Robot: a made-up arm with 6 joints. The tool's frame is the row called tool.
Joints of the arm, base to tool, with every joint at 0 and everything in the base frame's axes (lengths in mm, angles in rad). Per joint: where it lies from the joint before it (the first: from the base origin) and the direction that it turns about. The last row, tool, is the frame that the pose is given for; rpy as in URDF.
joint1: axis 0 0 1 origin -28.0 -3.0 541.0
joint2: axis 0 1 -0.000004 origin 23.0 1.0 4.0
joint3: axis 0 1 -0.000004 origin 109.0 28.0 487.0
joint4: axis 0 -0.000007 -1 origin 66.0 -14.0 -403.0
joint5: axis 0 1 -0.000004 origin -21.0 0.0 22.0
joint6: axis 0 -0.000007 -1 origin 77.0 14.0 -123.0
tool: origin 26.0 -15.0 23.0 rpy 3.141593 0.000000 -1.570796
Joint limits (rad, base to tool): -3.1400..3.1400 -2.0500..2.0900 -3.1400..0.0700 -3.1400..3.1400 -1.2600..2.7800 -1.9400..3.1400
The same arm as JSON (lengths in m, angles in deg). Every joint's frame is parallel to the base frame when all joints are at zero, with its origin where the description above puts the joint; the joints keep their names.
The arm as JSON. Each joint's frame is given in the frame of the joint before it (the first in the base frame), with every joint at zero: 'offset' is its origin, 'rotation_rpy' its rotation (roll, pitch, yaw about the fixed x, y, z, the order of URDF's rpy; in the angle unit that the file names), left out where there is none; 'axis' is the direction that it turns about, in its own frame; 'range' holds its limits. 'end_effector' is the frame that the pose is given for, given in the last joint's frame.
{
  "length_unit": "m",
  "angle_unit": "deg",
  "chain": [
    {
      "id": "joint1",
      "offset": [
        -0.028,
        -0.003,
        0.541
      ],
      "axis": [
        0.0,
        0.0,
        1.0
      ],
      "range": [
        -179.91,
        179.91
      ]
    },
    {
      "id": "joint2",
      "offset": [
        0.023,
        0.001,
        0.004
      ],
      "axis": [
        0.0,
        1.0,
        0.0
      ],
      "range": [
        -117.46,
        119.75
      ]
    },
    {
      "id": "joint3",
      "offset": [
        0.109,
        0.028,
        0.487
      ],
      "axis": [
        0.0,
        1.0,
        0.0
      ],
      "range": [
        -179.91,
        4.01
      ]
    },
    {
      "id": "joint4",
      "offset": [
        0.066,
        -0.014,
        -0.403
      ],
      "axis": [
        0.0,
        0.0,
        -1.0
      ],
      "range": [
        -179.91,
        179.91
      ]
    },
    {
      "id": "joint5",
      "offset": [
        -0.021,
        0.0,
        0.022
      ],
      "axis": [
        0.0,
        1.0,
        0.0
      ],
      "range": [
        -72.19,
        159.28
      ]
    },
    {
      "id": "joint6",
      "offset": [
        0.077,
        0.014,
        -0.123
      ],
      "axis": [
        0.0,
        0.0,
        -1.0
      ],
      "range": [
        -111.15,
        179.91
      ]
    }
  ],
  "end_effector": {
    "offset": [
      0.026,
      -0.015,
      0.023
    ],
    "rotation_rpy": [
      -180.0,
      0.0,
      -90.0
    ]
  }
}

